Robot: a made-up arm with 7 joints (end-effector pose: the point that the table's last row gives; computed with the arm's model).
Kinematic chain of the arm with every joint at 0, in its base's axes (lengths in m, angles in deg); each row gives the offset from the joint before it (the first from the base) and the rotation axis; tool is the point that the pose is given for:
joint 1: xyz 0 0.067 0 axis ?
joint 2: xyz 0 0.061 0 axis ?
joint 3: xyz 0 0 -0.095 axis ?
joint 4: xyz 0 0 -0.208 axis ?
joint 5: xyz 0 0 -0.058 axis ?
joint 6: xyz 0 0 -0.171 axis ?
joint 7: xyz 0 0 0 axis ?
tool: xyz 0 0 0
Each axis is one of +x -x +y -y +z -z.
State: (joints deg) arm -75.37 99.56 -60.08 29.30 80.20 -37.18 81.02
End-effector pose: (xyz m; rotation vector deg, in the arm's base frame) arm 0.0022 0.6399 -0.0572 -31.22 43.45 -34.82
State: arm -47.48 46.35 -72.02 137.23 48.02 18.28 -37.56
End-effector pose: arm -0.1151 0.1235 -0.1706 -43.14 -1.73 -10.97
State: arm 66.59 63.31 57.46 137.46 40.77 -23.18 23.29
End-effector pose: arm -0.0186 0.3066 0.0988 -58.86 98.38 40.76
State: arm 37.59 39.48 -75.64 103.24 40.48 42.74 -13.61
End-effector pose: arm 0.2455 0.1206 -0.2283 -3.24 -43.03 -58.73
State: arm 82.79 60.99 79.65 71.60 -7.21 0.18 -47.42
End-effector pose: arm 0.0000 0.5599 0.0394 -45.13 61.10 -127.44
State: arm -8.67 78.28 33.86 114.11 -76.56 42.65 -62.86
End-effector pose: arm 0.1824 0.3567 0.0445 -120.64 43.07 4.79
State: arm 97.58 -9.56 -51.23 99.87 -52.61 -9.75 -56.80
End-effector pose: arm 0.2102 -0.0893 0.1705 -7.94 119.02 -11.71
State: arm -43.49 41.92 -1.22 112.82 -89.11 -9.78 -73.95
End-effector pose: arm 0.0413 0.2678 -0.2630 78.92 -139.59 -79.47
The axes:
joint 1: -y
joint 2: +x
joint 3: +z
joint 4: -y
joint 5: +z
joint 6: +y
joint 7: -x

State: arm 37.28 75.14 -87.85 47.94 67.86 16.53 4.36
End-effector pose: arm 0.1754 0.5256 -0.2199 29.42 -16.46 -6.76
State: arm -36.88 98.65 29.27 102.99 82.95 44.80 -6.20
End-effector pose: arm 0.2431 0.3603 -0.0003 11.33 -38.50 -20.29
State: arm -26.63 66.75 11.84 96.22 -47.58 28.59 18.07
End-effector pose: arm 0.1692 0.4020 -0.1597 77.67 -19.09 -72.73
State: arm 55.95 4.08 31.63 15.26 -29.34 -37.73 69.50
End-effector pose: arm 0.4599 0.1968 -0.2488 -34.85 -91.81 -58.43
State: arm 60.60 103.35 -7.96 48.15 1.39 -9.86 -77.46
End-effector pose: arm 0.0113 0.5769 0.1876 -133.06 65.99 -48.83
